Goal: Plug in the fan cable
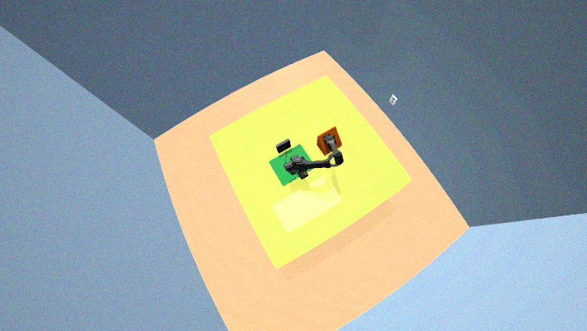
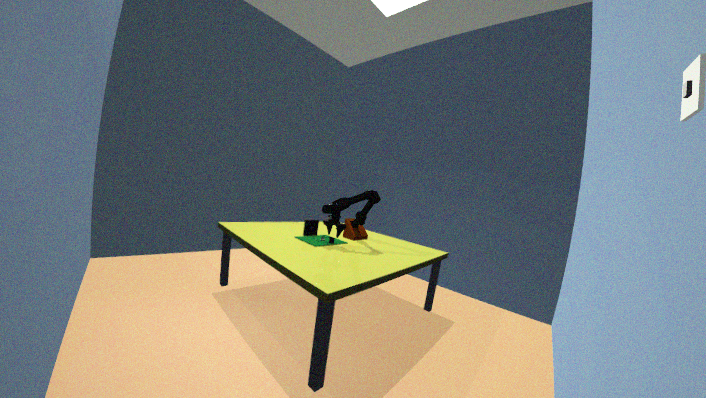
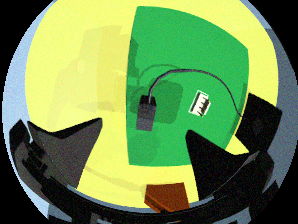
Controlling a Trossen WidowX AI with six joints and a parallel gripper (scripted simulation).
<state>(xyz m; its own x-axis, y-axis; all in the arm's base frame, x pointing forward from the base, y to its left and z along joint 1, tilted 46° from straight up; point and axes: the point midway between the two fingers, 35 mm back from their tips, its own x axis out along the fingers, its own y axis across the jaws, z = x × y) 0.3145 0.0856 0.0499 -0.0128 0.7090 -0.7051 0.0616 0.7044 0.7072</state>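
My gripper tip is now 10 mm short of the black plug and 30 mm above it. Also, from my gripper tip: green board: 20 mm ahead, 90 mm to the right, 70 mm below; white fan header: 20 mm ahead, 80 mm to the right, 50 mm below; black fan: 10 mm ahead, 240 mm to the right, 10 mm above.
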